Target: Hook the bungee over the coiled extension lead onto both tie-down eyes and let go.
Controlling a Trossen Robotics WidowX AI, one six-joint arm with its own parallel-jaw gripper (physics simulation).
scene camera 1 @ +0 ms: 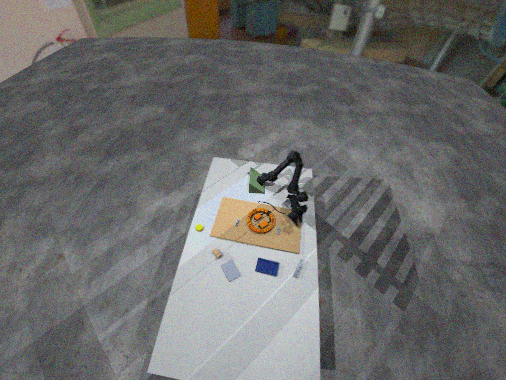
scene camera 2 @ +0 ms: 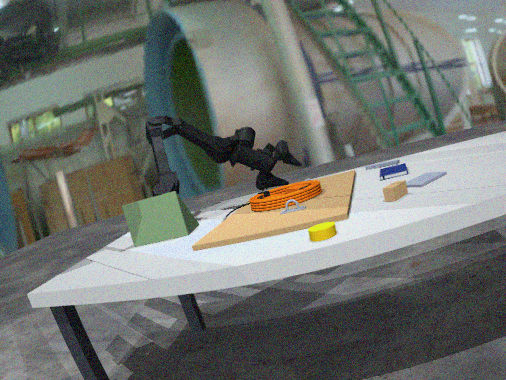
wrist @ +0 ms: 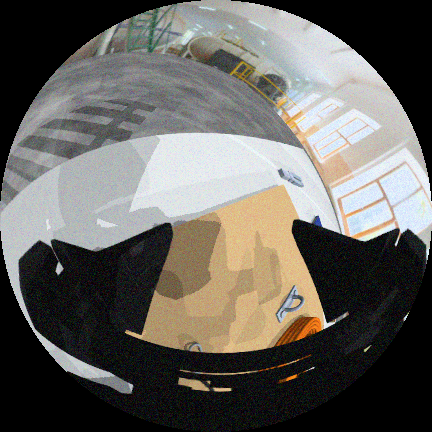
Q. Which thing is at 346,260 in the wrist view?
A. My gripper.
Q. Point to an orange coiled extension lead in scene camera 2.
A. At 276,198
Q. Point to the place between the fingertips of my gripper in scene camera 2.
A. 295,174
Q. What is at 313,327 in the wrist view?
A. An orange coiled extension lead.
